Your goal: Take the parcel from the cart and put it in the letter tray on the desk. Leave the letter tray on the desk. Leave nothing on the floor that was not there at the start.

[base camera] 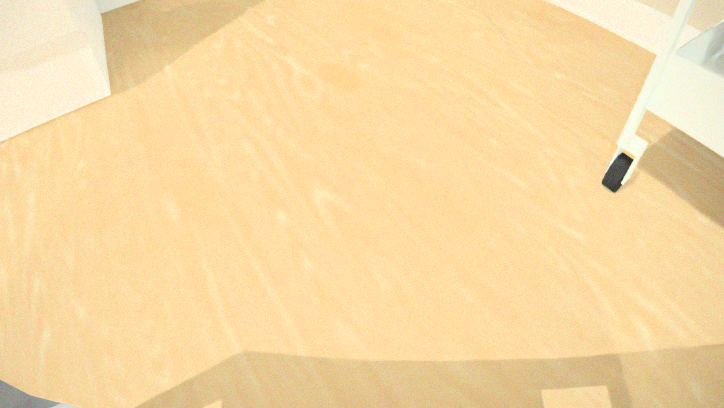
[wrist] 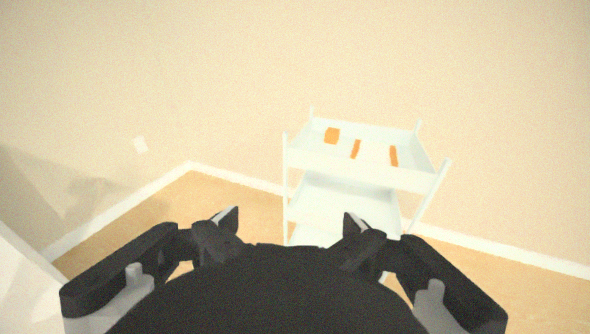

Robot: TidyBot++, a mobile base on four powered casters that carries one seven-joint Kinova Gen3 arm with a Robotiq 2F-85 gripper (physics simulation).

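Places are measured from the arm's base along level axes (x ahead, y left, z up), in centimetres.
Pixels of known places: gripper, fingertip midpoint: [wrist: 290,220].
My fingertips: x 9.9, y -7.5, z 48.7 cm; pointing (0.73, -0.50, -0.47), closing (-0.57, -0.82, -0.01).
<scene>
For each thing: its top centre in the pictures, then the offset to it from my fingertips. "pt": a spot on its surface instead. Level surfaces: height alone.
- orange block, top centre: [wrist: 332,130] dx +44.4, dy -48.1, dz -17.1 cm
- cart wheel, surface spot: [base camera: 617,172] pt dx +36.4, dy -21.8, dz -84.5 cm
- wooden floor, surface height: dz -88.3 cm
- small white plate, top centre: [wrist: 137,137] dx +149.4, dy +33.5, dz -42.6 cm
The white cart [base camera: 683,96] [wrist: 360,169] stands at the right in the base view and right of centre in the wrist view, near the wall. An orange block [wrist: 331,135] and two narrow orange strips [wrist: 355,149] [wrist: 394,156] show in its top tray. I cannot tell which of these belongs to the parcel, as pale surfaces blend together there. My gripper [wrist: 290,220] is open and empty, well short of the cart, whose lower part shows behind the fingers. The desk's letter tray does not show in either view.
A large white piece of furniture [base camera: 45,76] [wrist: 25,290] stands at the left. The room corner and white skirting board [wrist: 235,176] lie behind. One cart wheel [base camera: 617,172] stands on the wooden floor [base camera: 354,202]. A small white plate [wrist: 140,144] is on the wall.
</scene>
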